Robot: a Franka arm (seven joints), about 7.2 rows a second.
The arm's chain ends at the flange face. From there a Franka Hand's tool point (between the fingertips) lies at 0.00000 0.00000 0.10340 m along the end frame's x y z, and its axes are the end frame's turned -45 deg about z.
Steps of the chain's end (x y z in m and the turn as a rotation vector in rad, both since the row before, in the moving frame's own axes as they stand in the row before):
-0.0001, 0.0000, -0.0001, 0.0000, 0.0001, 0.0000
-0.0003, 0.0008, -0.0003, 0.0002, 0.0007, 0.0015
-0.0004, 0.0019, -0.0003, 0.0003, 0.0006, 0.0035
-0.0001, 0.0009, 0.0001, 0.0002, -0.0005, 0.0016
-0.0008, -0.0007, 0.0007, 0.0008, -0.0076, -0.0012
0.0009, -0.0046, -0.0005, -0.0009, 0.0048, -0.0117
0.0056, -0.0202, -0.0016, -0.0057, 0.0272, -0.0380
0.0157, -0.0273, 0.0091, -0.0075, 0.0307, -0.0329
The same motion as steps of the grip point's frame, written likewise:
-0.0001, -0.0001, -0.0001, -0.0001, 0.0001, 0.0000
-0.0007, 0.0004, -0.0003, -0.0004, 0.0006, 0.0015
-0.0016, 0.0011, -0.0003, -0.0002, 0.0006, 0.0035
-0.0007, 0.0005, 0.0001, 0.0005, -0.0002, 0.0016
-0.0006, -0.0017, 0.0007, 0.0059, -0.0048, -0.0012
0.0042, -0.0022, -0.0005, -0.0040, 0.0028, -0.0117
0.0199, -0.0079, -0.0016, -0.0233, 0.0152, -0.0380
0.0321, -0.0054, 0.0090, -0.0270, 0.0164, -0.0329

